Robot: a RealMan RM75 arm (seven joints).
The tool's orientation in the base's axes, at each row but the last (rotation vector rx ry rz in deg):
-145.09 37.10 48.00
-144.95 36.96 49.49
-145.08 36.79 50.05
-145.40 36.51 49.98
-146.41 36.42 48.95
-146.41 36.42 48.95
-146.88 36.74 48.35
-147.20 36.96 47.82
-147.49 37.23 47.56
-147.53 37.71 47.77
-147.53 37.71 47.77
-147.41 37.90 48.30
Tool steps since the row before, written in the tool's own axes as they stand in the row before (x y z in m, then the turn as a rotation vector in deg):
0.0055 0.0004 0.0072 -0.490 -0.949 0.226
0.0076 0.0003 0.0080 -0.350 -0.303 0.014
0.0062 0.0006 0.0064 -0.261 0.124 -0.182
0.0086 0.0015 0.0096 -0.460 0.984 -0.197
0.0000 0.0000 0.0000 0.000 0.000 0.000
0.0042 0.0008 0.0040 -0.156 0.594 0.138
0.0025 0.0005 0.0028 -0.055 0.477 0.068
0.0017 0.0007 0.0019 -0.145 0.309 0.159
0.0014 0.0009 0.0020 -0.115 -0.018 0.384
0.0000 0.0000 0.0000 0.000 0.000 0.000
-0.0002 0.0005 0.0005 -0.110 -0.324 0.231
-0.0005 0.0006 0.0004 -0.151 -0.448 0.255
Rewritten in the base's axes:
0.0005 0.0016 -0.0089 0.057 1.033 0.349
0.0015 0.0015 -0.0108 -0.091 0.358 0.279
0.0010 0.0008 -0.0088 -0.163 -0.114 0.277
0.0007 0.0009 -0.0129 -0.750 -0.773 0.242
0.0000 0.0000 0.0000 0.000 0.000 0.000
0.0007 0.0000 -0.0058 -0.486 -0.381 -0.123
0.0002 0.0001 -0.0038 -0.320 -0.347 -0.110
0.0000 -0.0002 -0.0026 -0.338 -0.138 -0.091
-0.0004 -0.0003 -0.0026 -0.247 0.228 -0.219
0.0000 0.0000 0.0000 0.000 0.000 0.000
-0.0006 -0.0001 -0.0004 -0.013 0.410 -0.048
-0.0009 -0.0002 -0.0001 0.013 0.537 -0.019

